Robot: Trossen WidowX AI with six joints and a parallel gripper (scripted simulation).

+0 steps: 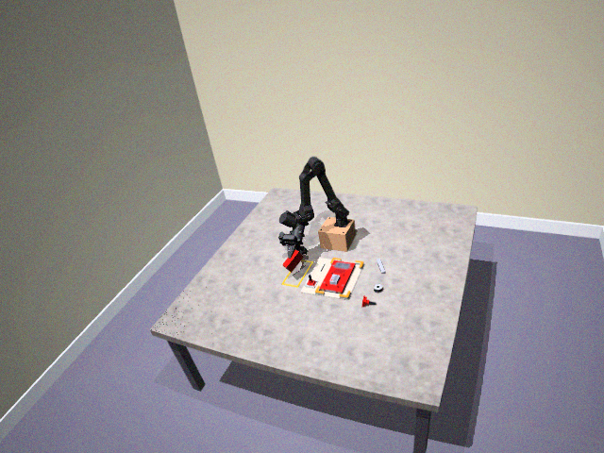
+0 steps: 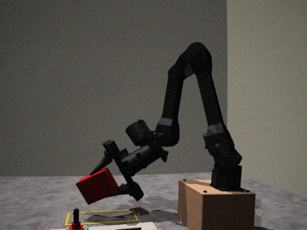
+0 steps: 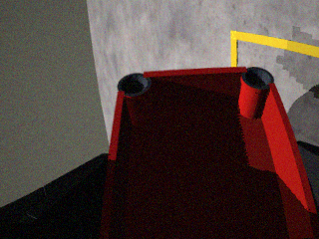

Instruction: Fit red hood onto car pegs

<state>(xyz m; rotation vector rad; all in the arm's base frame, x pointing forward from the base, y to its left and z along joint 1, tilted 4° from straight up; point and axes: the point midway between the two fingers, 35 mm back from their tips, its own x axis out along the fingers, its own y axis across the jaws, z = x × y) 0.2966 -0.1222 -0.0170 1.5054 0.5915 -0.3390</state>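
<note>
Now: gripper tip 10 mm to the right of the red hood. From my gripper tip the other things lie so: grey bar (170 mm behind, 370 mm to the left, 80 mm below); white jig (30 mm behind, 200 mm to the left, 70 mm below); grey engine block (220 mm to the left, 60 mm below).
</note>
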